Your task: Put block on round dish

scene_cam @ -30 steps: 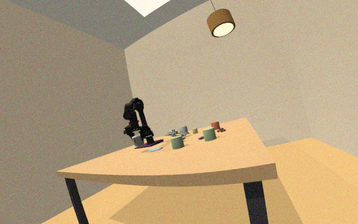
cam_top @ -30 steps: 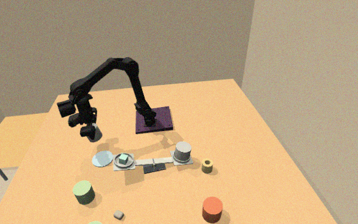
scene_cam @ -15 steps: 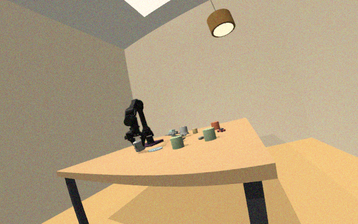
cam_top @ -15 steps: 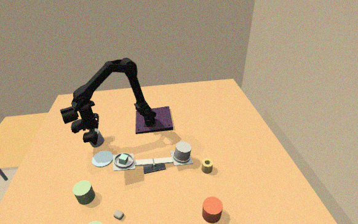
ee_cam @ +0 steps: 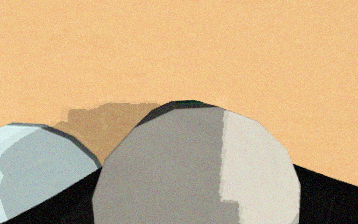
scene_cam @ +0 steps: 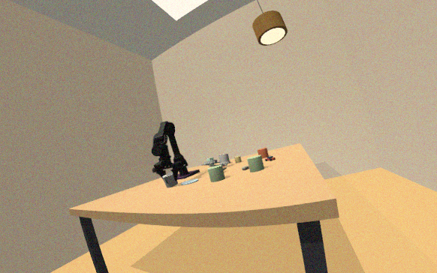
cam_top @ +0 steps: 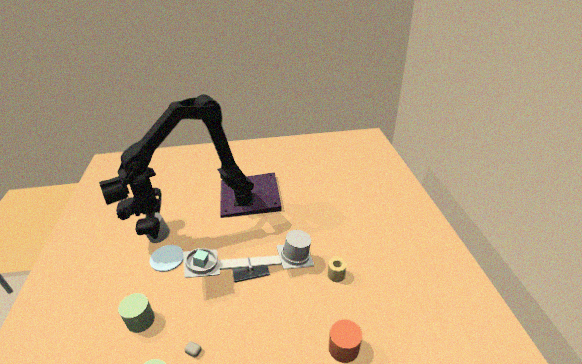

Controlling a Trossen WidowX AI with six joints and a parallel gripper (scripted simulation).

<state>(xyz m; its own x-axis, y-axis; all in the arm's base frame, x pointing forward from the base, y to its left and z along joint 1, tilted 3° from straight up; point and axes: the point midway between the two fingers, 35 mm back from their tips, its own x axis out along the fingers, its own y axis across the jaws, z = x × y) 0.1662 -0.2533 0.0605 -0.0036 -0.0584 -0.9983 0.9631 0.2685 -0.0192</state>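
My gripper tip is now 19 cm to the right of the pale green block, 17 cm short of it and 6 cm below it. From my gripper tip the other things lie so: pale blue round dish (9 cm ahead, 6 cm to the left, 2 cm below); then small grey pebble (37 cm ahead, 21 cm to the left, 2 cm below); then yellow ring (55 cm to the left, 15 cm ahead).
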